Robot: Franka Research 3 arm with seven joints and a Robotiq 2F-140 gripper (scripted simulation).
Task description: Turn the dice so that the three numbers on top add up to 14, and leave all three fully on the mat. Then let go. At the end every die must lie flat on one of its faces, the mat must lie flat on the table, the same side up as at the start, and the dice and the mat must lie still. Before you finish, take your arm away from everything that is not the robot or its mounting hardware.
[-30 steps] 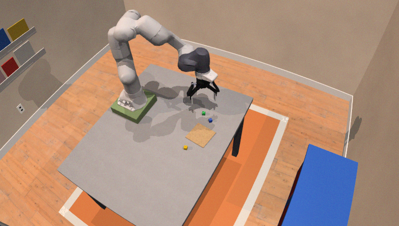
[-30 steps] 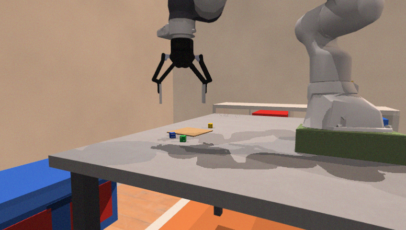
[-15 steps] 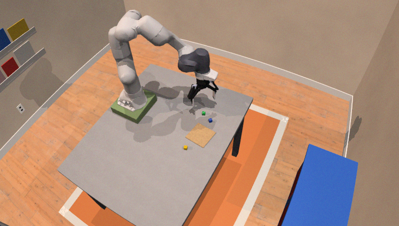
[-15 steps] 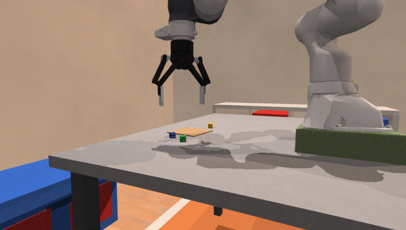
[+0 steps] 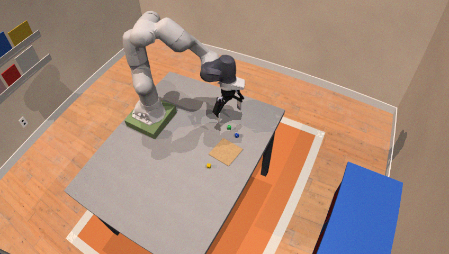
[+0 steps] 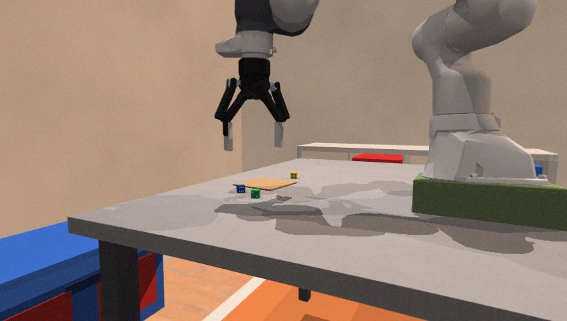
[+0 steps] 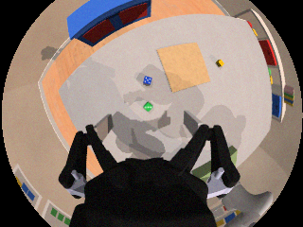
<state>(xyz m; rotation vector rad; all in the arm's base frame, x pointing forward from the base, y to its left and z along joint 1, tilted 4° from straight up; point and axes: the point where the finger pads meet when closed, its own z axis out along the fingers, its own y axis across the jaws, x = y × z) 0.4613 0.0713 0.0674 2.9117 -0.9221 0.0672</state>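
The green die lies 120 mm below my hand. Round my hand: tan mat: 170 mm to the right, 130 mm below, 30 mm ahead; yellow die: 290 mm to the right, 120 mm below, 20 mm behind; blue die: 120 mm below, 60 mm ahead, 40 mm to the right.
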